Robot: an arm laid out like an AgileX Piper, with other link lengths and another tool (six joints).
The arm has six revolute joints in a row. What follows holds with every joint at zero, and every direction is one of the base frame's.
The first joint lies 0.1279 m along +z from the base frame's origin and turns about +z.
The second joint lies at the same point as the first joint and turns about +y.
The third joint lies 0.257 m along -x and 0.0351 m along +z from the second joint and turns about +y.
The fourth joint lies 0.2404 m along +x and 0.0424 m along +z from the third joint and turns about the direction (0.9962, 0, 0.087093).
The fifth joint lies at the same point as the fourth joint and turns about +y.
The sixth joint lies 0.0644 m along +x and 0.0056 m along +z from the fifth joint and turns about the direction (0.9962, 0, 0.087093).
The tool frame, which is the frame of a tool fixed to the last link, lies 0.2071 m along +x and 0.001 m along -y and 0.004 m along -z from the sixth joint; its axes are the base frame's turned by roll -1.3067, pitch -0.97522 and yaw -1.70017 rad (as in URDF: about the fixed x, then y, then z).
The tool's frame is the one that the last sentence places.
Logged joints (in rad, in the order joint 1, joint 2, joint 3, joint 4, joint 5, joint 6), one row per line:
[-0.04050 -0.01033 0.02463 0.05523 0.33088 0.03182]
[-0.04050 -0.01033 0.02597 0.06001 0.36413 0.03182]
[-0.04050 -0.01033 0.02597 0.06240 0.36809 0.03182]
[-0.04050 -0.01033 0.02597 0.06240 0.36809 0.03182]
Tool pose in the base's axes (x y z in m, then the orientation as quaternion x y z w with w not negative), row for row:
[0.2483 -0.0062 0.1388 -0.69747 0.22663 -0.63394 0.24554]
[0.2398 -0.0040 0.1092 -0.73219 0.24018 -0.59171 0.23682]
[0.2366 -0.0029 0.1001 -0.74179 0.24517 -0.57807 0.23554]
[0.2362 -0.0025 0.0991 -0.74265 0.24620 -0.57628 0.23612]
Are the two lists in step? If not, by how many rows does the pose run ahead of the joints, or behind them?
The pose runs 1 row behind the joints: the pose in row i belongs to the joints in row i - 1.
